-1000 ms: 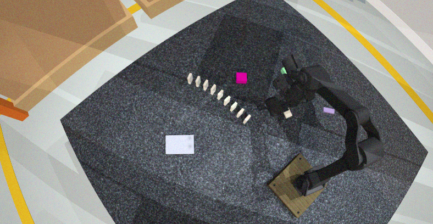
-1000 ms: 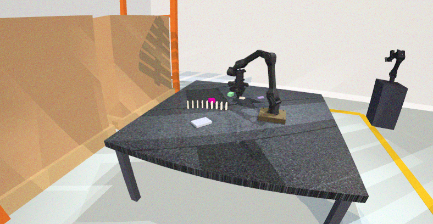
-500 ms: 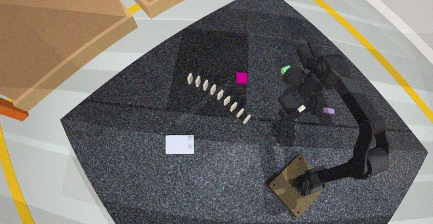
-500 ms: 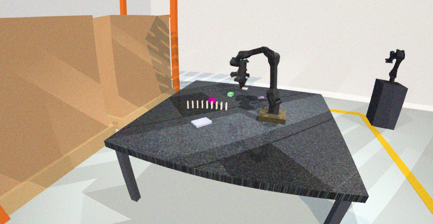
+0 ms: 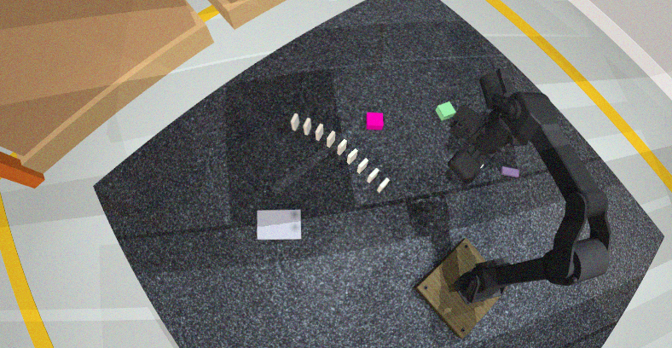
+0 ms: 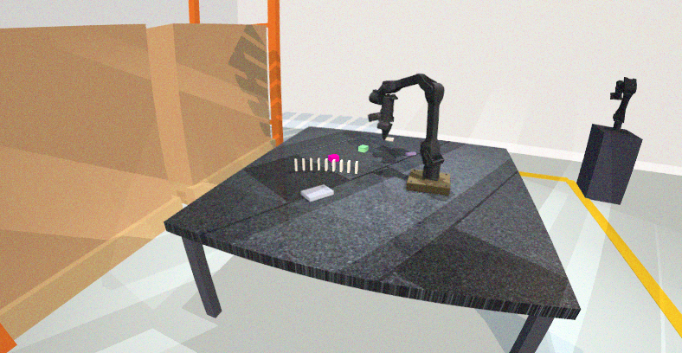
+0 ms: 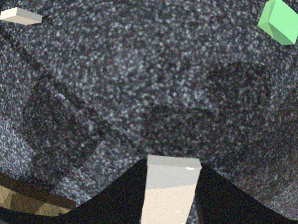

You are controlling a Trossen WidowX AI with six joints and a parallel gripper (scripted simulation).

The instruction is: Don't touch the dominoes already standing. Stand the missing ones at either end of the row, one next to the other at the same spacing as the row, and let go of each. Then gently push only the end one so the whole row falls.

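Now: the green cube 14 cm ahead of my gripper tip, 10 cm to the right of it and 10 cm below it. Round my gripper tip: purple block (15 cm to the right, 11 cm below, 10 cm behind); then magenta cube (22 cm ahead, 10 cm to the left, 10 cm below); then flat pale pad (44 cm to the left, 12 cm ahead, 11 cm below).
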